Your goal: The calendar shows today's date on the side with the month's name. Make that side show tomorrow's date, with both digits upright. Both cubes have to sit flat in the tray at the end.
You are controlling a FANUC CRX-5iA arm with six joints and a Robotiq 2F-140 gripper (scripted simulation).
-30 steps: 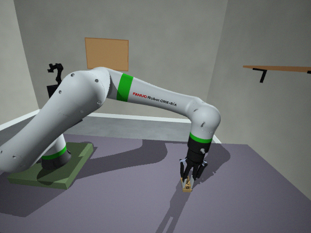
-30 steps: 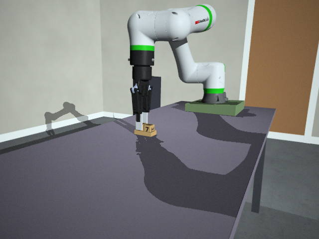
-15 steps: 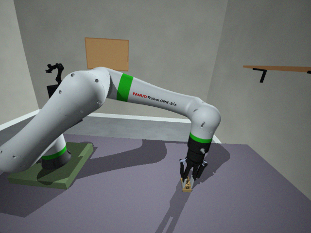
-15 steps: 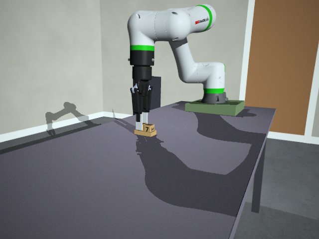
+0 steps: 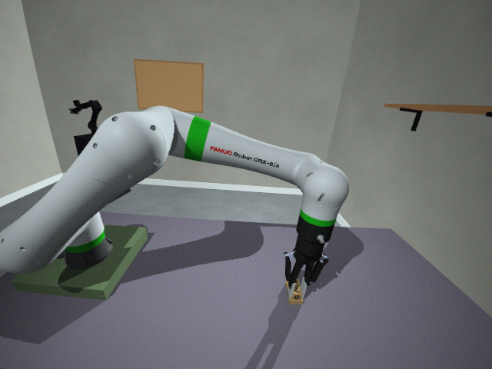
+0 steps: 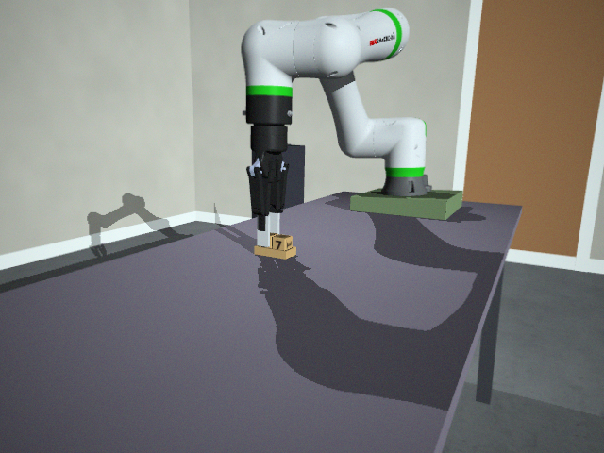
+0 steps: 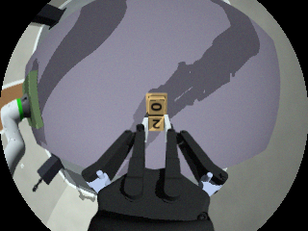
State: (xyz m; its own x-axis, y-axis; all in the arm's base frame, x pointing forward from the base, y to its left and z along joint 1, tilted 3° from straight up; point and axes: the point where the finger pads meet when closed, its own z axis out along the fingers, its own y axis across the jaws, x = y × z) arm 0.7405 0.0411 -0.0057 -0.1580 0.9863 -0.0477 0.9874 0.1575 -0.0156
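Right now my hand is 4 cm above the wooden calendar tray and 2 cm to the right of it.
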